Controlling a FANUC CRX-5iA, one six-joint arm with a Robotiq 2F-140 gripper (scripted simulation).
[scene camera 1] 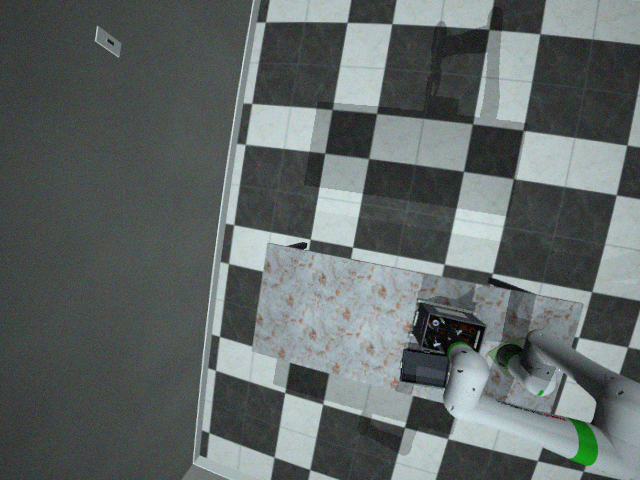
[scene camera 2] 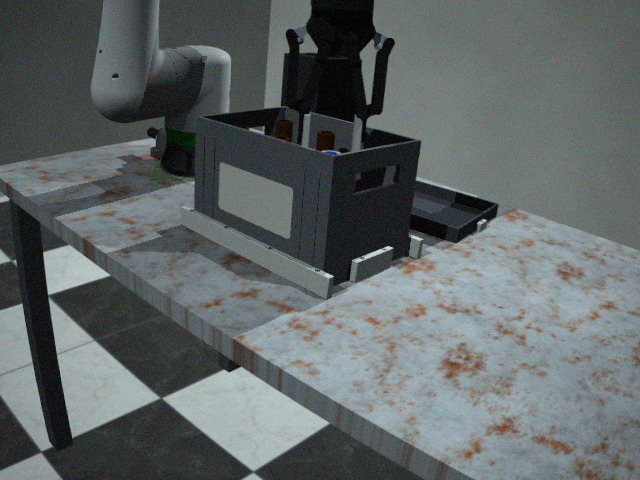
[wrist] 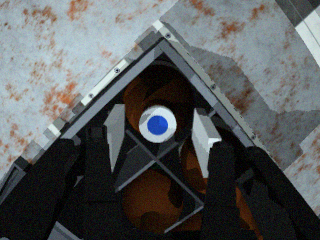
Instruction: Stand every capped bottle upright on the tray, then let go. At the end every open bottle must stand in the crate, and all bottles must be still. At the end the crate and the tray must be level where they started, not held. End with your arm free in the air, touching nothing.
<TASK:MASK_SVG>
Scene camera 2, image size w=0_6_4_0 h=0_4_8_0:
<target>my gripper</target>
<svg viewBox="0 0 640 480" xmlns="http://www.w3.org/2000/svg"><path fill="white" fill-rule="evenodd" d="M312 0L311 16L306 26L286 31L286 38L290 48L286 106L299 112L298 135L299 138L302 138L302 146L308 147L310 109L328 56L339 55L348 58L357 112L354 118L351 152L360 150L360 145L365 140L368 117L380 115L383 111L388 57L395 41L376 32L373 25L374 0ZM373 39L377 54L371 104L367 105L360 52ZM309 33L318 48L318 52L303 95L304 100L301 101L296 99L299 45L304 42L304 36Z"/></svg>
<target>dark grey crate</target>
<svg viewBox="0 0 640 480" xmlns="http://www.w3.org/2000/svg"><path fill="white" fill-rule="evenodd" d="M195 152L194 210L333 275L333 286L350 280L352 260L386 246L394 248L392 261L406 255L421 140L366 126L365 140L361 143L361 149L351 152L353 122L310 112L308 147L301 145L302 138L298 136L299 113L292 108L282 106L224 113L209 129ZM317 132L335 132L334 151L341 152L341 154L332 155L316 150ZM236 126L249 126L249 128L265 126L264 134ZM277 120L293 121L292 142L273 137L276 136Z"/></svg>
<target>dark tray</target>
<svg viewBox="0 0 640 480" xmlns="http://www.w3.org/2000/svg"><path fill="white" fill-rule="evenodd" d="M409 228L458 243L476 230L476 224L479 221L485 219L488 223L495 218L499 204L416 180Z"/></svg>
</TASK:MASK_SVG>
